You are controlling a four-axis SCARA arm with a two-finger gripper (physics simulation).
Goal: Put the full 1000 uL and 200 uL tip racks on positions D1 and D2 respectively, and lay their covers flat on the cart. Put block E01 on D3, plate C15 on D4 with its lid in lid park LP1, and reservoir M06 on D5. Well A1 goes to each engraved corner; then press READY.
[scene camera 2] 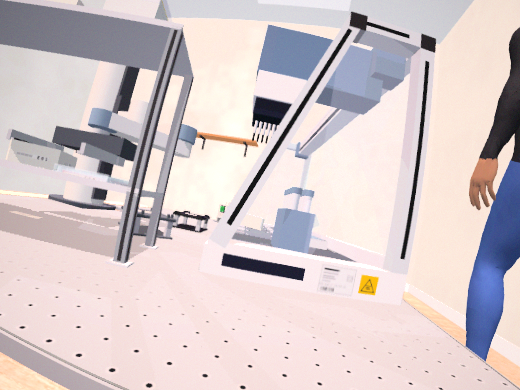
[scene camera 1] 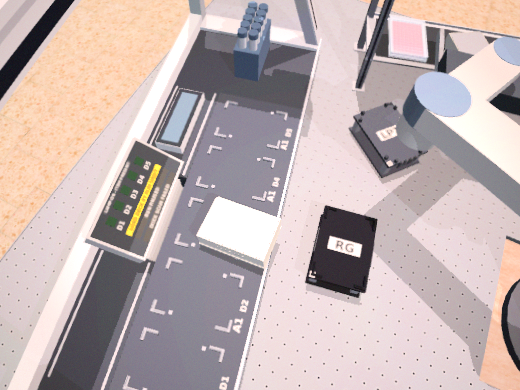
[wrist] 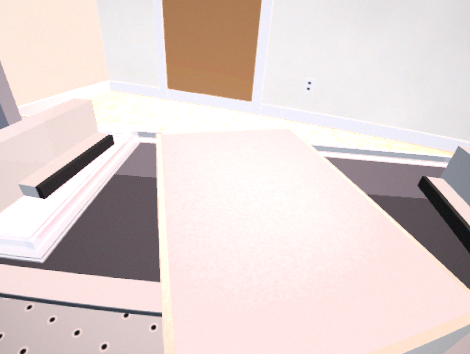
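A box with a pale pink top and cream edges point(wrist: 270, 215) lies below my gripper point(wrist: 262, 141). The gripper is open, one finger out on each side, not touching it. A box labelled E01 point(scene camera 2: 41, 154) stands on the raised shelf in scene camera 2. A pink-welled plate point(scene camera 1: 407, 38) point(scene camera 2: 82, 173) lies on that shelf; a white rim shows under the left finger. Lid park LP1 point(scene camera 1: 385, 142) bears no lid. A white box point(scene camera 1: 241, 227) sits askew between the D2 and D4 marks, hiding the D3 label. No tip racks show on D1 point(scene camera 1: 175, 372) or D2 point(scene camera 1: 195, 300).
A blue tube rack point(scene camera 1: 251, 57) point(scene camera 2: 293, 231) stands at the deck's far end. A black stand marked RG point(scene camera 1: 344, 245) stands beside the deck. The indicator panel point(scene camera 1: 135, 200) has a yellow bar. Shelf posts point(scene camera 2: 150, 140) and the deck frame point(scene camera 2: 420, 150) rise nearby. A person point(scene camera 2: 500, 240) stands at right.
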